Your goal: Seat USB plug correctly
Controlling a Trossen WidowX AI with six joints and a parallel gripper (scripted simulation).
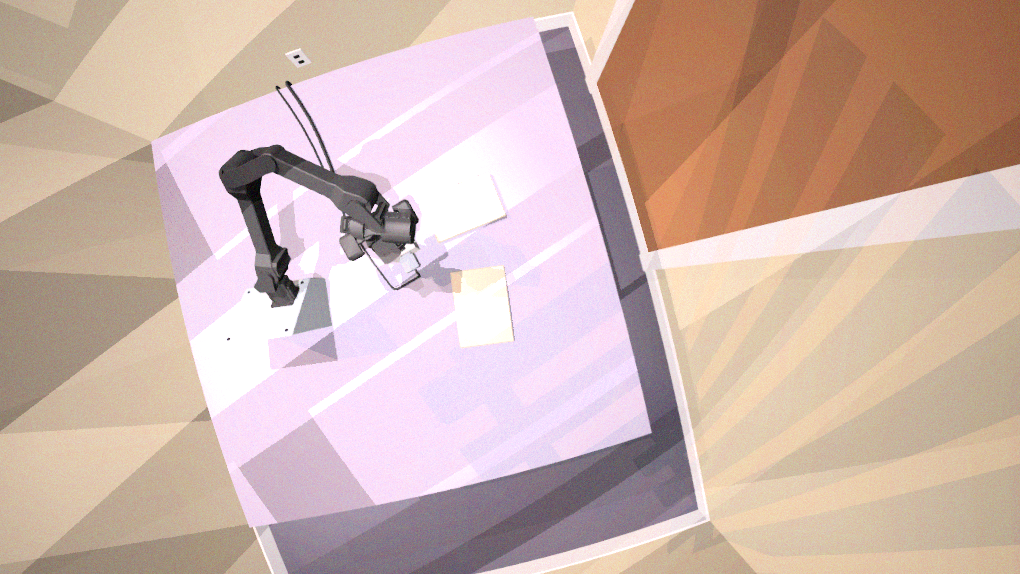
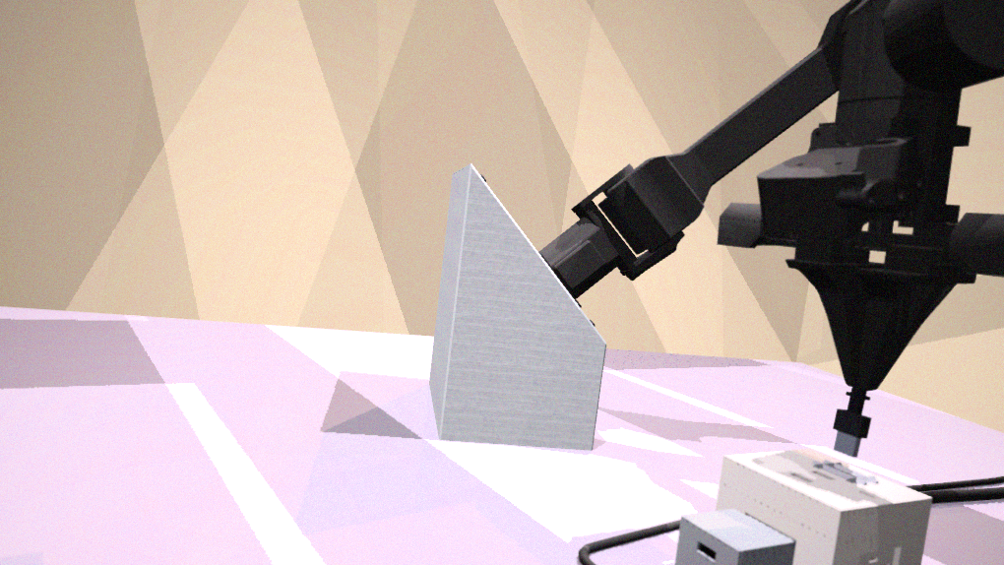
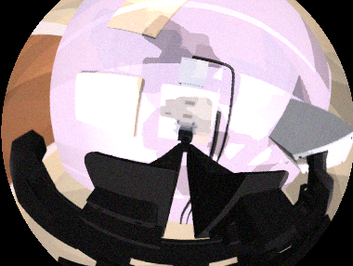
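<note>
Now: the USB socket 60 mm below my gripper tip. Round my gripper tip: USB plug (20 mm below).
</note>
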